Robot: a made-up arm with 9 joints. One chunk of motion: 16 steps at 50 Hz.
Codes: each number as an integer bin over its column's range. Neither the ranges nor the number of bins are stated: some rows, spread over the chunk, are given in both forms.
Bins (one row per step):
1: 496 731 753 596 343 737
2: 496 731 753 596 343 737
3: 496 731 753 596 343 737
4: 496 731 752 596 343 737
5: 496 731 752 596 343 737
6: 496 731 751 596 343 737
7: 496 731 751 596 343 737
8: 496 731 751 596 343 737
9: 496 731 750 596 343 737
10: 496 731 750 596 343 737
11: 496 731 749 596 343 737
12: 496 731 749 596 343 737
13: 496 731 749 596 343 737
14: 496 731 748 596 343 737
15: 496 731 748 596 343 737
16: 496 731 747 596 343 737
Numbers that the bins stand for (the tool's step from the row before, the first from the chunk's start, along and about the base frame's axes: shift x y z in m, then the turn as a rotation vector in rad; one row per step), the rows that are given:
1: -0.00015 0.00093 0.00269 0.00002 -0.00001 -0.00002
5: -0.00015 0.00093 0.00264 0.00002 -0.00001 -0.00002
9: -0.00015 0.00093 0.00254 0.00002 -0.00001 -0.00002
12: -0.00015 0.00093 0.00249 0.00002 -0.00001 -0.00002
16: -0.00015 0.00093 0.00239 0.00002 -0.00001 -0.00002
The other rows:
2: -0.00015 0.00093 0.00269 0.00002 -0.00001 -0.00002
3: -0.00015 0.00093 0.00269 0.00002 -0.00001 -0.00002
4: -0.00015 0.00093 0.00264 0.00002 -0.00001 -0.00002
6: -0.00015 0.00093 0.00259 0.00002 -0.00001 -0.00002
7: -0.00015 0.00093 0.00259 0.00002 -0.00001 -0.00002
8: -0.00015 0.00093 0.00259 0.00002 -0.00001 -0.00002
10: -0.00015 0.00093 0.00254 0.00002 -0.00001 -0.00002
11: -0.00015 0.00093 0.00249 0.00002 -0.00001 -0.00002
13: -0.00015 0.00093 0.00249 0.00002 -0.00001 -0.00002
14: -0.00015 0.00093 0.00244 0.00002 -0.00001 -0.00002
15: -0.00015 0.00093 0.00244 0.00002 -0.00001 -0.00002

